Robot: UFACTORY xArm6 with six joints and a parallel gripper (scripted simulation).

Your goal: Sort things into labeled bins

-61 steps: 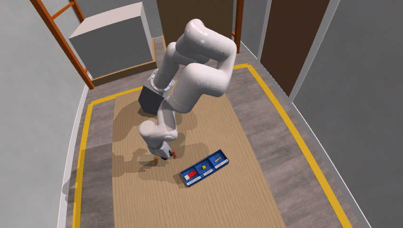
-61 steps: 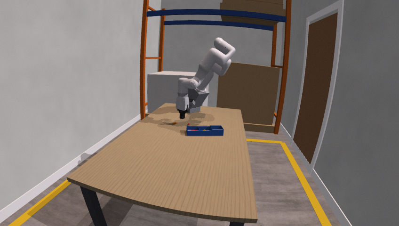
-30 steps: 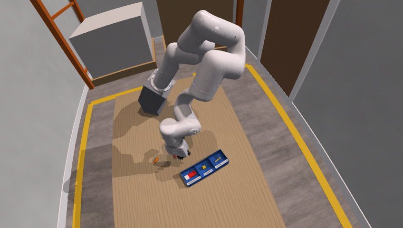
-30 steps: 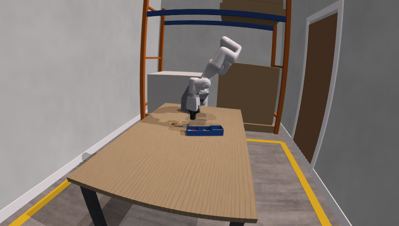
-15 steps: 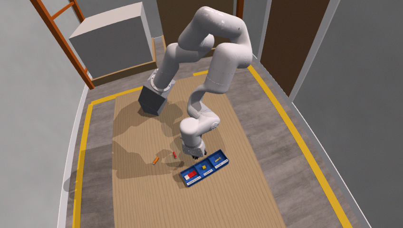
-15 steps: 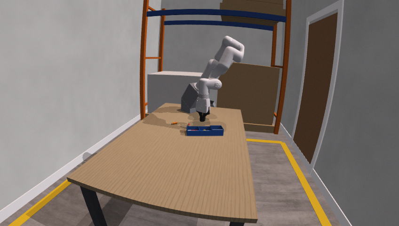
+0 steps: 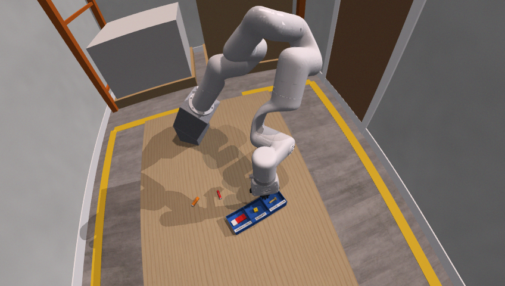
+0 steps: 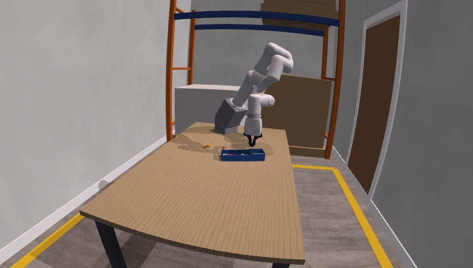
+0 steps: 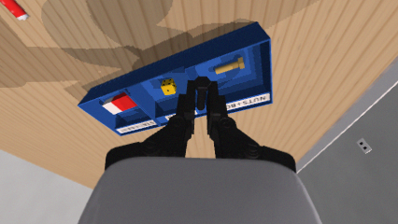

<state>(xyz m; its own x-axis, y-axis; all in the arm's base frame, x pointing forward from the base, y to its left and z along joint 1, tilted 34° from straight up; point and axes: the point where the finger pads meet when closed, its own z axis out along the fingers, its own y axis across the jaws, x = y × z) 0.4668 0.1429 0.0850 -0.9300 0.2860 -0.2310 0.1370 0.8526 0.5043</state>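
My hand is 1 cm short of the brass bolt, 4 cm to the right of it and 8 cm above it. From my hand the other things lie so: eraser (6 cm ahead, 14 cm to the right, 8 cm below); black bolt (1 cm behind, 2 cm below); yellow die (3 cm ahead, 5 cm to the right, 8 cm below).
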